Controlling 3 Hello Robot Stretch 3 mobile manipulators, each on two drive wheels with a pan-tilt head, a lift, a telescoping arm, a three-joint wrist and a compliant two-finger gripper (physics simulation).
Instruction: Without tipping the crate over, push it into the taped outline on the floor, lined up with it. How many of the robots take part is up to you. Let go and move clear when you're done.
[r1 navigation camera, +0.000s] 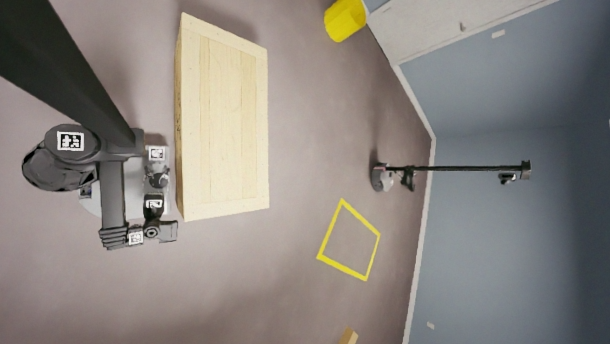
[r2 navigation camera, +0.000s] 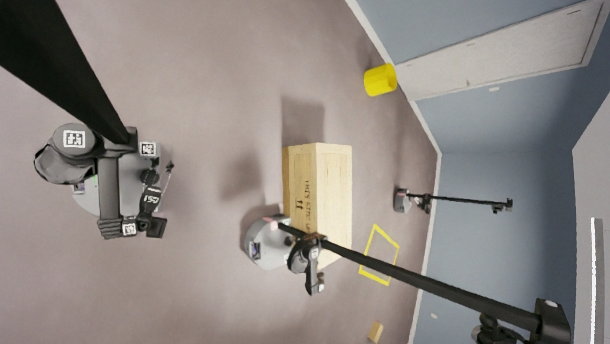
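Note:
The pale wooden crate (r1 navigation camera: 225, 120) (r2 navigation camera: 332, 190) stands flat on the floor, outside the yellow taped outline (r1 navigation camera: 330, 228) (r2 navigation camera: 374, 278). The outline lies beyond the crate and looks turned relative to it. r1 stands close along the crate's near long side; I cannot tell if they touch. r1's gripper (r1 navigation camera: 158, 176) is folded in over its base beside the crate; its finger opening is unclear. r2 stands farther back, apart from the crate, its gripper (r2 navigation camera: 162, 165) open over its base. r3 stands past the crate near the wall; its fingers are too small to judge.
A yellow bin (r1 navigation camera: 345, 21) (r2 navigation camera: 380, 80) stands by the white door (r1 navigation camera: 425, 25) (r2 navigation camera: 500, 55). A small wooden block (r1 navigation camera: 348, 336) (r2 navigation camera: 376, 332) lies on the floor near the wall. r3's base (r1 navigation camera: 382, 178) (r2 navigation camera: 401, 201) is near the outline's far end.

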